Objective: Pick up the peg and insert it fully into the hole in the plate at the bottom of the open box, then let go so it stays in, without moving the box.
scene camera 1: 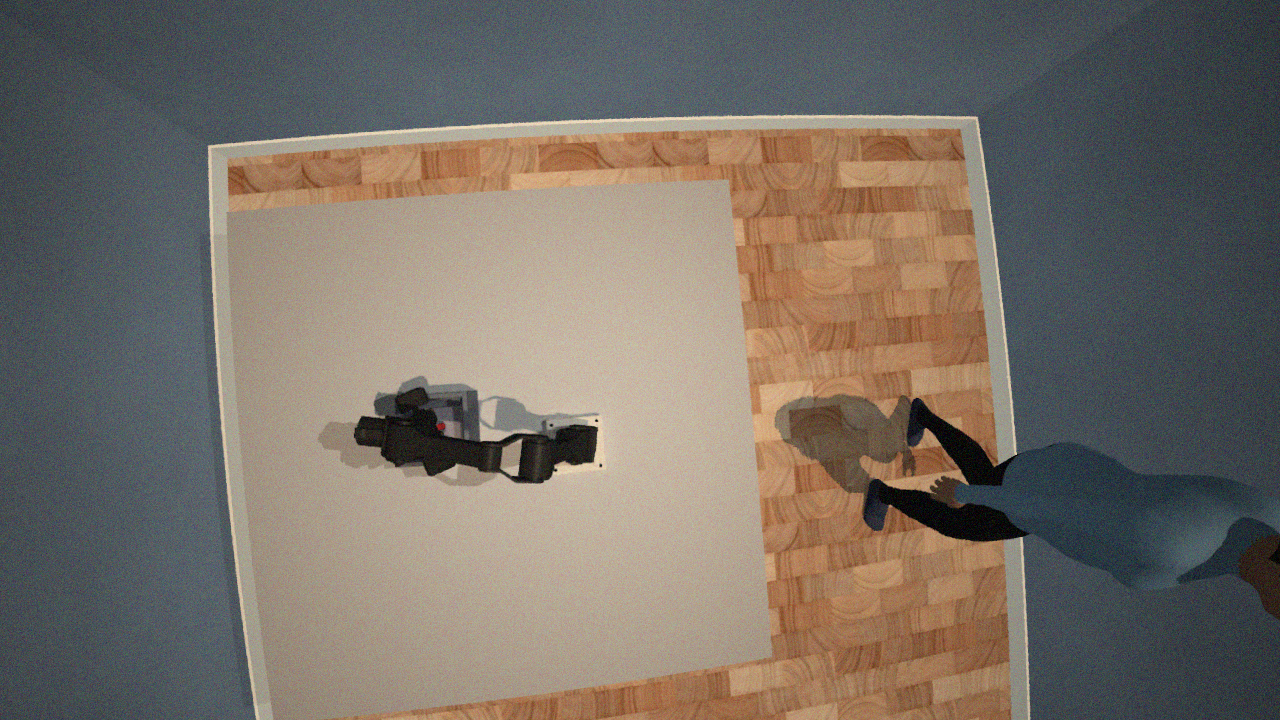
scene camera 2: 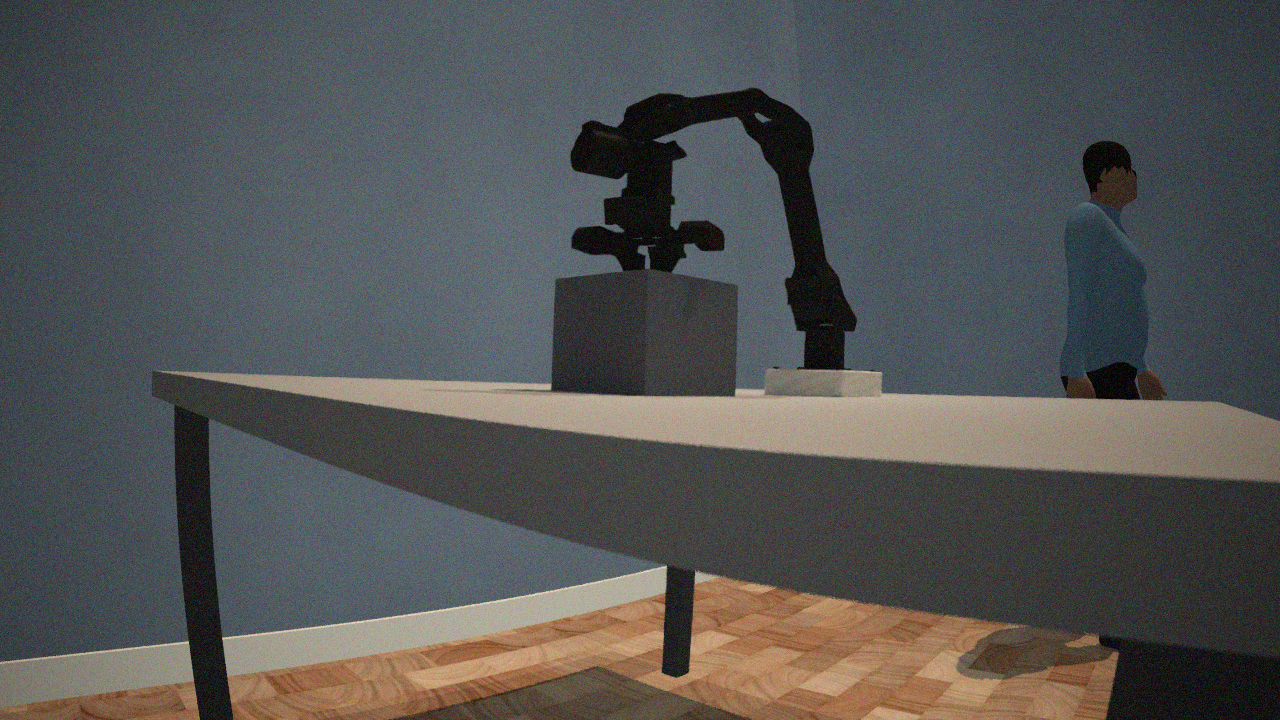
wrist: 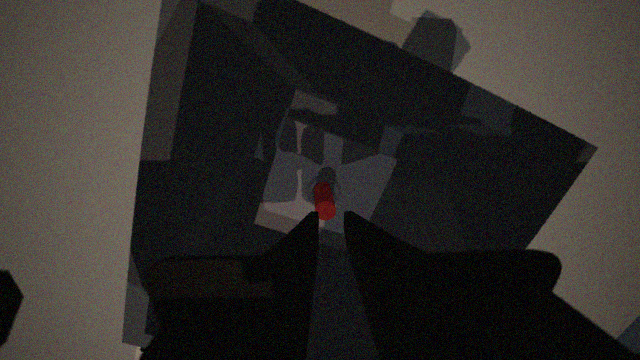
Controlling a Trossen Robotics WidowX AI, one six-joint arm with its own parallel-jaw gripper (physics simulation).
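Places are measured from the arm's base along level axes (x left, y ahead, z down), in millimetres.
Pixels of known places: gripper, fingertip midpoint: [wrist: 330,218]; arm's base at its link origin: [scene camera 1: 583,439] [scene camera 2: 824,370].
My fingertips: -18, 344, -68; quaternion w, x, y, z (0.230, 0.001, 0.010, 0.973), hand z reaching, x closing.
Note:
Ahead of a thing's pixels: the offset from my fingertips to its middle, as dx, dy, dz. Level surfaces: height alone.
The red peg {+0, -4, +58} [scene camera 1: 440,427] [wrist: 324,200] stands in the hole area of the light grey plate {+0, -3, +72} [wrist: 367,187] at the bottom of the open box. How deep it sits is unclear. The dark grey box {+0, -3, +37} [scene camera 1: 469,413] [scene camera 2: 599,335] [wrist: 164,110] stands on the table; its walls hide the peg in scene camera 2. My gripper [scene camera 2: 647,265] [wrist: 330,218] points down over the box, with its fingertips around rim height. The fingers are partly open, with a narrow gap and nothing between them. In the wrist view the peg's top shows just beyond the fingertips, below them.
The arm's white base [scene camera 1: 586,466] [scene camera 2: 823,385] stands on the table {dz +106} [scene camera 1: 501,268] [scene camera 2: 895,429] beside the box. The box walls surround the plate closely. A person in blue [scene camera 1: 1100,510] [scene camera 2: 1105,277] is beyond the table's edge.

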